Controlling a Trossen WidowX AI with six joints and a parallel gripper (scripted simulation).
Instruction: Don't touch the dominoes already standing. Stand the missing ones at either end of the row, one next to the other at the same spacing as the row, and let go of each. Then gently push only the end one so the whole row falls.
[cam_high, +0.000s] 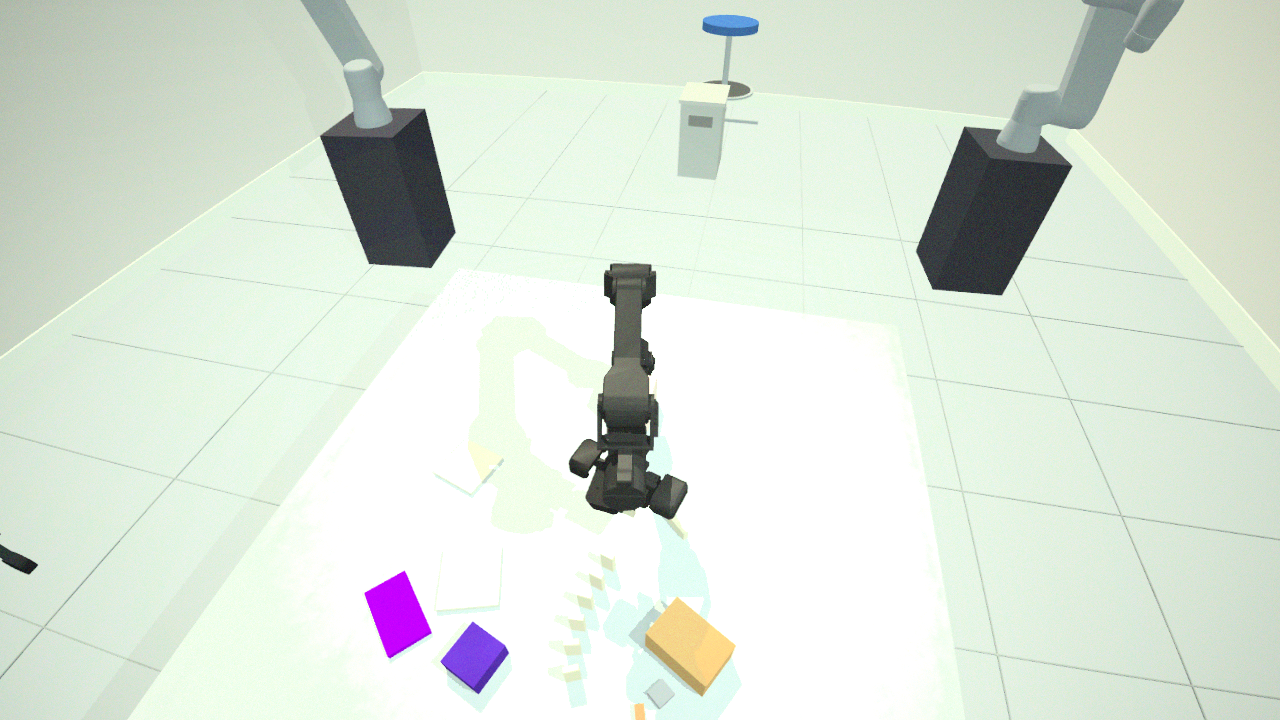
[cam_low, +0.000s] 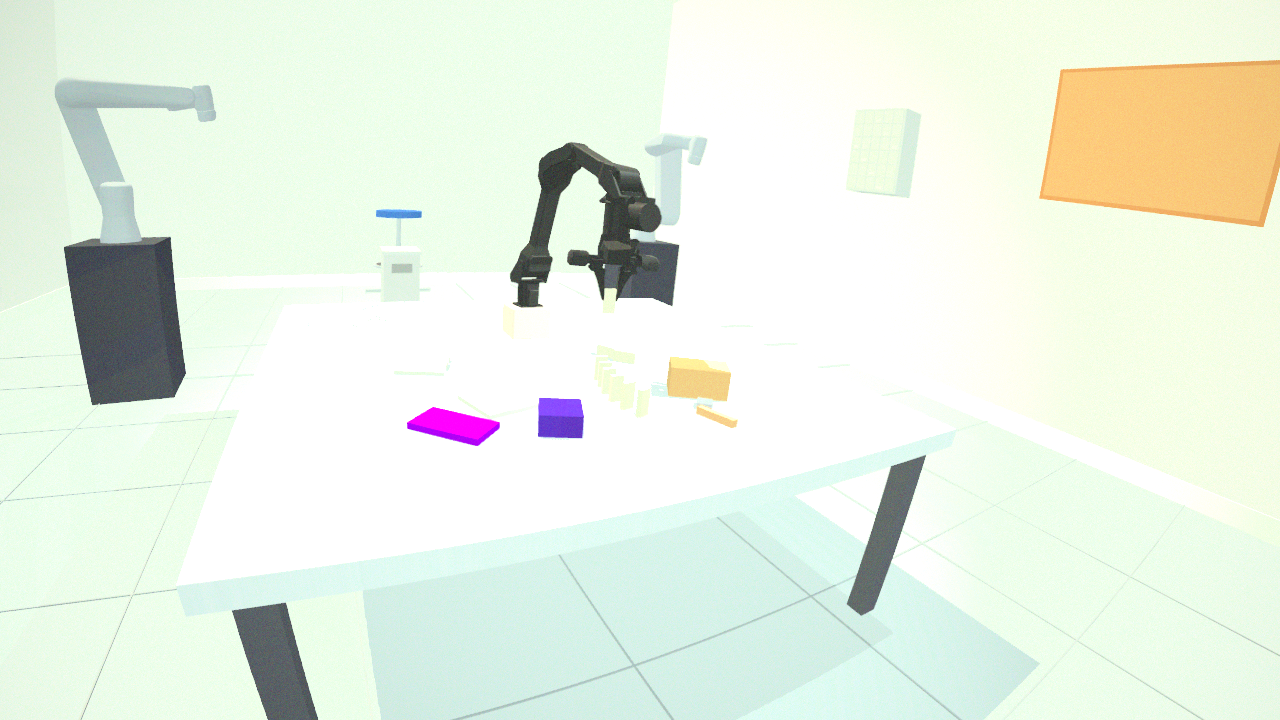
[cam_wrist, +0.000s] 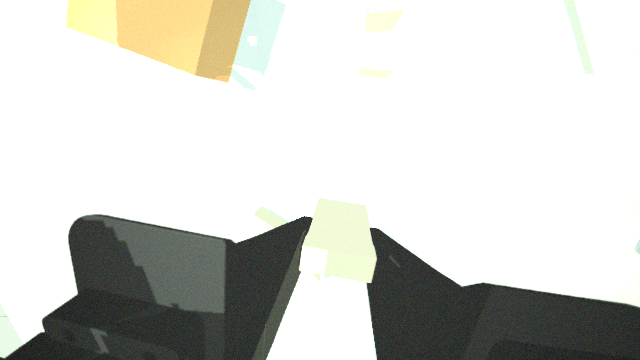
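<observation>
Now: the orange box 17 cm ahead of my gripper tip, 13 cm below it and 12 cm to the left of it. Also, from my gripper tip: purple block 23 cm ahead, 22 cm to the right, 14 cm below; orange stick 30 cm ahead, 15 cm below, 6 cm to the left; magenta slab 38 cm to the right, 18 cm ahead, 15 cm below.
</observation>
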